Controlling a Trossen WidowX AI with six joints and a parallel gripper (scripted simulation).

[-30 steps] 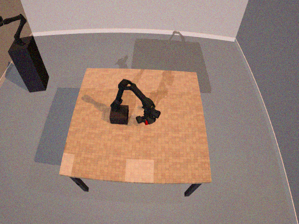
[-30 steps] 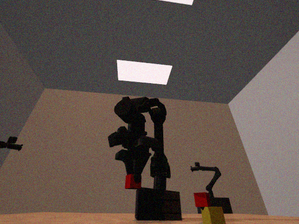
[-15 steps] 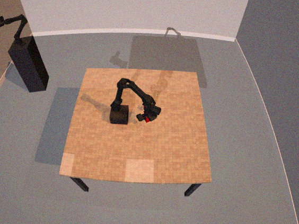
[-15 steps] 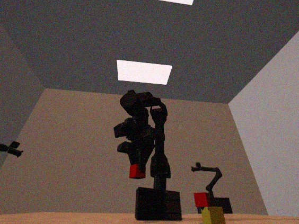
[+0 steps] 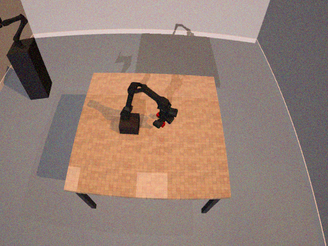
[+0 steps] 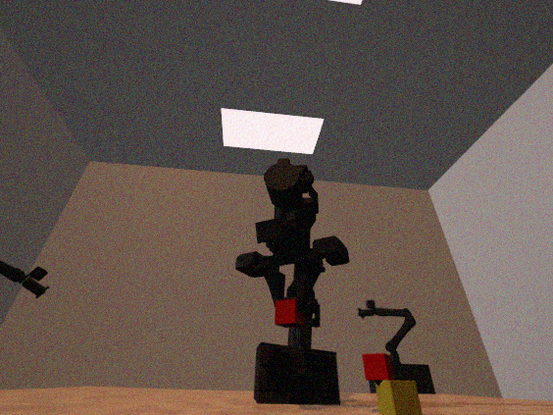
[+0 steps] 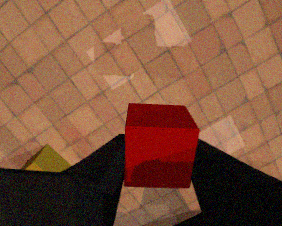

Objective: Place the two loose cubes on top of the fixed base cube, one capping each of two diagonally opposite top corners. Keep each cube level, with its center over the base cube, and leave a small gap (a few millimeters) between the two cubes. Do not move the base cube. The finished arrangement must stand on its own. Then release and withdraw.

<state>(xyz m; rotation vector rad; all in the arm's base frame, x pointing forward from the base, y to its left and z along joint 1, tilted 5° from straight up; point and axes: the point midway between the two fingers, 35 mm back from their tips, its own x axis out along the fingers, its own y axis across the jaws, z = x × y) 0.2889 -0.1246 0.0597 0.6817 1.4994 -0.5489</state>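
Right now my gripper tip is 14 cm to the right of the red cube and 7 cm above it. Also, from my gripper tip: yellow base cube 1 cm ahead, 15 cm to the left, 10 cm below.
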